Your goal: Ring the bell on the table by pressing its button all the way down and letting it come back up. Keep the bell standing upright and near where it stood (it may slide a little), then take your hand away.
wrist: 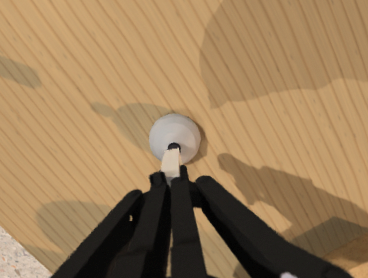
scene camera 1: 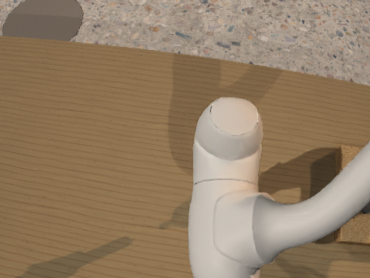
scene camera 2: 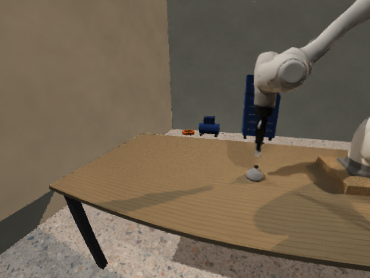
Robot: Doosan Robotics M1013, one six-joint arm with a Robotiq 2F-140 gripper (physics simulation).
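Frame: origin at the arm's base, x right, y back, z down, level; millimetres.
Where they show: gripper, between the fingertips: (wrist: 174, 160) (scene camera 2: 257, 156); arm's base, origin of its link: (scene camera 2: 361, 169).
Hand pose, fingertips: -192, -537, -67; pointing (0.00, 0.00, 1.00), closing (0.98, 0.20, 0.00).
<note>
Each offset is from my fingertips to the top centre of the thing, as dx, dy, dz. Level surfaces: height alone.
The bell {-4, +4, +50} (scene camera 2: 255, 175) (wrist: 175, 131), a light grey dome with a small black button {-4, +4, +50} (scene camera 2: 256, 166) (wrist: 174, 146) on top, stands upright on the wooden table {dz +116} (scene camera 1: 90, 125) (scene camera 2: 165, 160) (wrist: 100, 45). My gripper (scene camera 2: 258, 154) (wrist: 174, 160) is shut and empty, pointing down, with its pale fingertips together. In scene camera 2 a visible gap separates the fingertips from the button below. In the wrist view the tips overlap the bell's lower part in the picture, and the button shows just beyond them. In scene camera 1 the bell and gripper are hidden beneath the white arm.
The arm's base stands on a wooden block (scene camera 1: 352, 227) (scene camera 2: 332, 175) at the right. A blue cabinet (scene camera 2: 248, 107), a blue tank-like machine (scene camera 2: 209, 128) and an orange ring-shaped object (scene camera 2: 188, 132) are on the floor beyond the table. Arm shadows cross the tabletop.
</note>
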